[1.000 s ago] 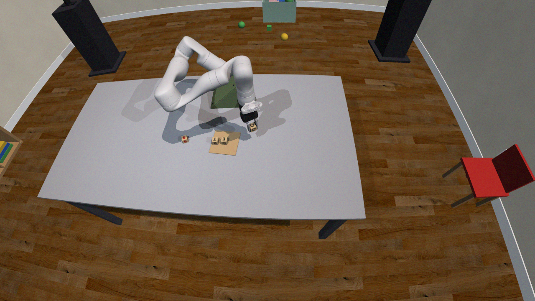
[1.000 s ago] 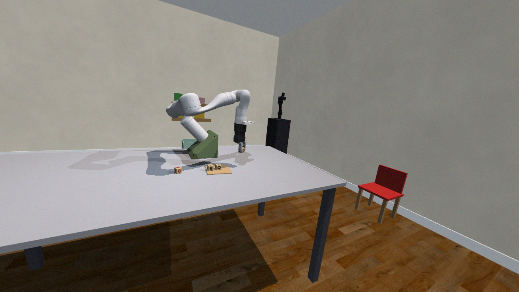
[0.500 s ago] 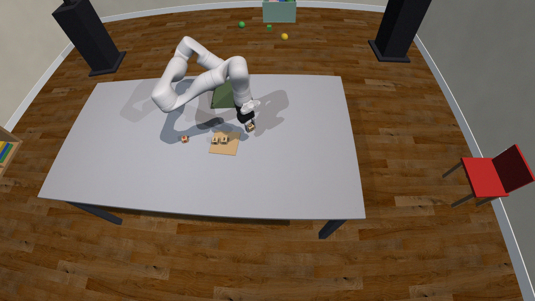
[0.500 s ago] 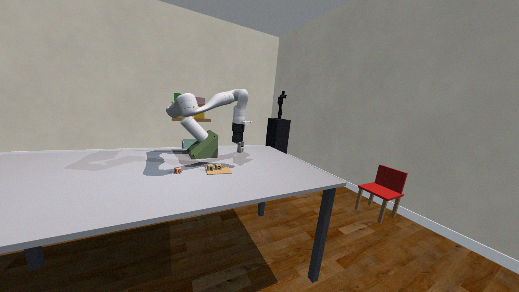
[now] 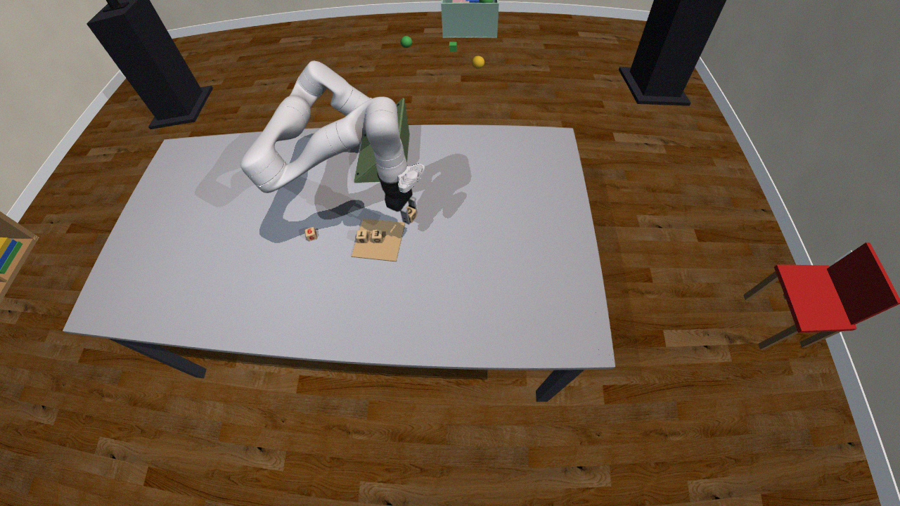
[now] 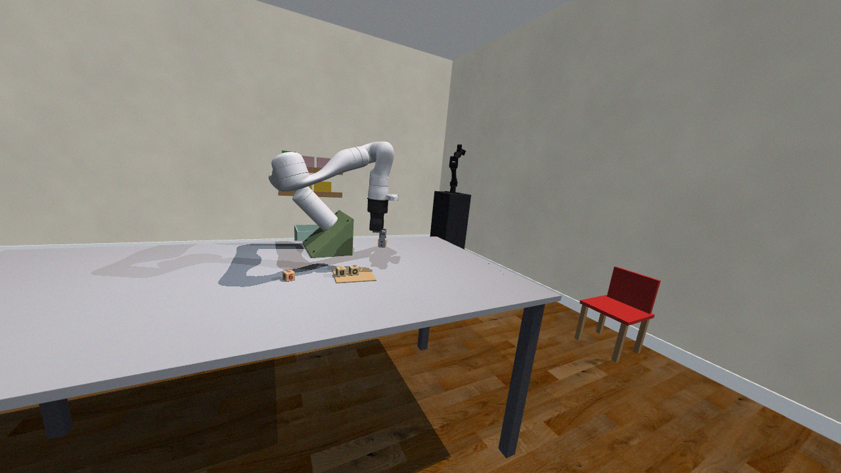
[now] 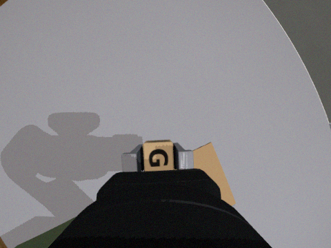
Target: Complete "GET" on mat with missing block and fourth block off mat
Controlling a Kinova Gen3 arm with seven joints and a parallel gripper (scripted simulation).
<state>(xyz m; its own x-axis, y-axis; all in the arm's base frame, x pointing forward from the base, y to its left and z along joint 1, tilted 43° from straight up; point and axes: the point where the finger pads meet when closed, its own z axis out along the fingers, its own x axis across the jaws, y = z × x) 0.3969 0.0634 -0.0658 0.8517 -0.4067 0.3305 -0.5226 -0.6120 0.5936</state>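
Now: hand 110 mm to the left of the tan mat and 120 mm above it. Also, from my hand: G block right at my hand.
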